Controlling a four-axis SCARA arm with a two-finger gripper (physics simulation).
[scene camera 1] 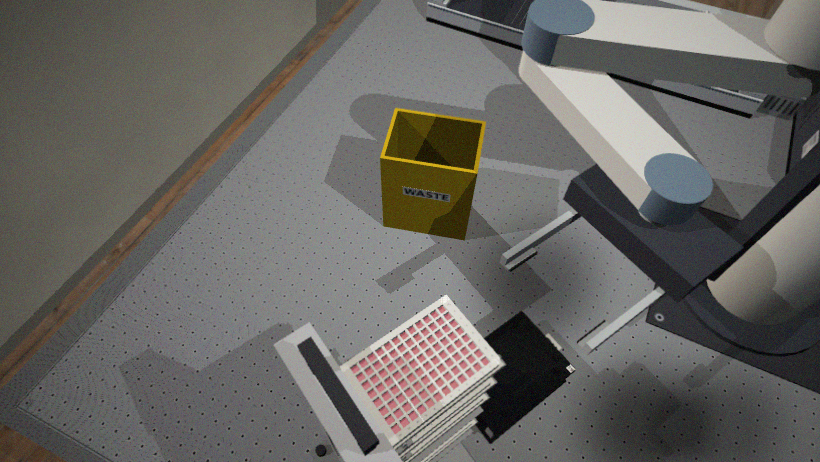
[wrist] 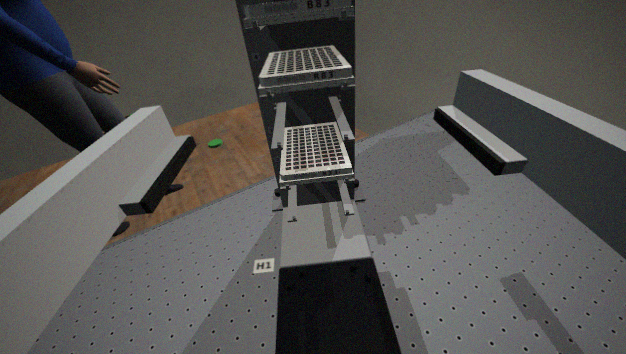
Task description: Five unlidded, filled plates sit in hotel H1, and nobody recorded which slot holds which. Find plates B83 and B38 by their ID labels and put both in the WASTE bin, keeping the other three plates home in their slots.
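Where they show: gripper, fingertip midpoint: [scene camera 1: 542, 302] [wrist: 312, 109]; arm's base, origin of the base link: [scene camera 1: 744, 291].
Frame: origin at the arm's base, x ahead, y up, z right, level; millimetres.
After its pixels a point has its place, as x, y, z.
Note:
Hotel H1 [scene camera 1: 293, 343] @(517, 444, -565) [wrist: 325, 245] @(406, 21, -487) holds filled plates in a stack. Its top plate [scene camera 1: 424, 367] @(416, 397, -520) shows pink wells in the scene view. In the wrist view, a plate front [wrist: 295, 7] @(390, 343, -466) at the top edge has a label reading B83. Below it, a plate [wrist: 306, 61] @(419, 293, -510) has a label that seems to read R83. A lower plate [wrist: 315, 150] @(418, 185, -510) has a label too blurred to read. I cannot make out B38. My gripper [scene camera 1: 548, 304] @(336, 307, -360) [wrist: 312, 109] @(336, 307, -360) is open and empty, facing the hotel and apart from the plates. The yellow WASTE bin [scene camera 1: 425, 215] @(572, 73, -155) stands upright; its floor is hidden in shadow.
Bare slot rails [wrist: 280, 122] @(386, 227, -532) show between the two lower plates in the wrist view. A black pad [scene camera 1: 527, 378] @(305, 73, -360) lies before the hotel, near the H1 tag [wrist: 263, 265] @(307, 13, -517). A long tray-like rack [scene camera 1: 476, 25] @(712, 43, 450) lies behind the bin. A person [wrist: 37, 55] stands beyond the table.

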